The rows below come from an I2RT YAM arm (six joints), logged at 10 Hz.
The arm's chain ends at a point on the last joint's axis. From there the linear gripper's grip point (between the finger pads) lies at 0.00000 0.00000 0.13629 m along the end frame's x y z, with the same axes.
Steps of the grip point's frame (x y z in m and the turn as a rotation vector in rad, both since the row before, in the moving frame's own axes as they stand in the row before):
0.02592, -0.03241, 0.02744, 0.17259, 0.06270, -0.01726
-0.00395, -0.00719, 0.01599, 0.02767, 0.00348, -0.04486
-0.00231, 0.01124, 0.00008, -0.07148, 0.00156, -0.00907
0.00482, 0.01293, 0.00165, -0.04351, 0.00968, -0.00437
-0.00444, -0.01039, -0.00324, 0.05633, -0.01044, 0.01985
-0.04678, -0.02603, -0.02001, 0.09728, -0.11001, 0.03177
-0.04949, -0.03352, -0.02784, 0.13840, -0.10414, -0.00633
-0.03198, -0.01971, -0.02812, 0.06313, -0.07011, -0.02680
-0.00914, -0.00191, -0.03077, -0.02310, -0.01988, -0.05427
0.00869, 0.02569, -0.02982, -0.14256, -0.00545, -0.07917
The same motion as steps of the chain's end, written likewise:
0.01763, -0.00895, 0.02973, 0.17259, 0.06270, -0.01726
-0.00434, -0.00341, 0.01604, 0.02767, 0.00348, -0.04486
-0.00257, 0.00151, 0.00043, -0.07148, 0.00156, -0.00907
0.00349, 0.00700, 0.00179, -0.04351, 0.00968, -0.00437
-0.00309, -0.00270, -0.00302, 0.05633, -0.01044, 0.01985
-0.03205, -0.01258, -0.01854, 0.09728, -0.11001, 0.03177
-0.03531, -0.01480, -0.02580, 0.13840, -0.10414, -0.00633
-0.02232, -0.01125, -0.02751, 0.06313, -0.07011, -0.02680
-0.00652, -0.00513, -0.03071, -0.02310, -0.01988, -0.05427
0.00866, 0.00632, -0.02844, -0.14256, -0.00545, -0.07917

